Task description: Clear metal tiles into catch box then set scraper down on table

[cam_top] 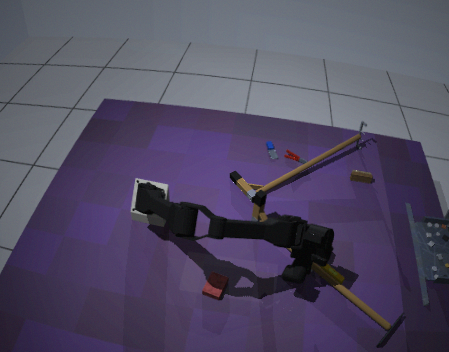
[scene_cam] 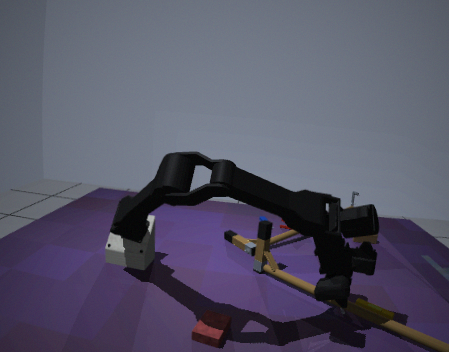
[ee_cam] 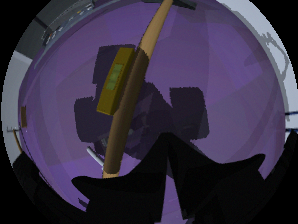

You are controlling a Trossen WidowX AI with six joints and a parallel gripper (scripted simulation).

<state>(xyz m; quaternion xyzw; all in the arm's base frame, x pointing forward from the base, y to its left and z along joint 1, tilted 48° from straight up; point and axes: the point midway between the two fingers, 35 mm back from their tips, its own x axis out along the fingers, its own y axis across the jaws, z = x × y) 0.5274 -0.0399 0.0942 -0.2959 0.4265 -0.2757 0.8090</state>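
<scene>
Now: the long scraper 4 cm to the left of my gripper tip, 4 cm ahead of it and 2 cm above it. Round my gripper tip: red block: 26 cm behind, 11 cm to the right, 3 cm below; yellow block: 8 cm ahead, 4 cm to the left, 2 cm below; brown block: 53 cm to the left, 14 cm ahead, 3 cm below.
</scene>
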